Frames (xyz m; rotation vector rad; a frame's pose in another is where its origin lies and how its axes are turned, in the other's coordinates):
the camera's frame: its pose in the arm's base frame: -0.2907 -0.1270 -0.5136 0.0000 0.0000 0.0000
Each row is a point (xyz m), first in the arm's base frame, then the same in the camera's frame.
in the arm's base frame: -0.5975 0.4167 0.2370
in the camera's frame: -0.3068 0.5437 0.7506
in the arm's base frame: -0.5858 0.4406 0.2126
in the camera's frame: -0.2951 0.5676 0.7262
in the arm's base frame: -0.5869 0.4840 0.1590
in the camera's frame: -0.2962 0.6110 0.6726
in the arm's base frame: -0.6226 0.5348 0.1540
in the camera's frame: -0.3319 0.6618 0.6676
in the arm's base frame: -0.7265 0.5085 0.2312
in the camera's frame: -0.4358 0.6355 0.7448
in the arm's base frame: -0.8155 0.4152 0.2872
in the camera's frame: -0.5248 0.5422 0.8008
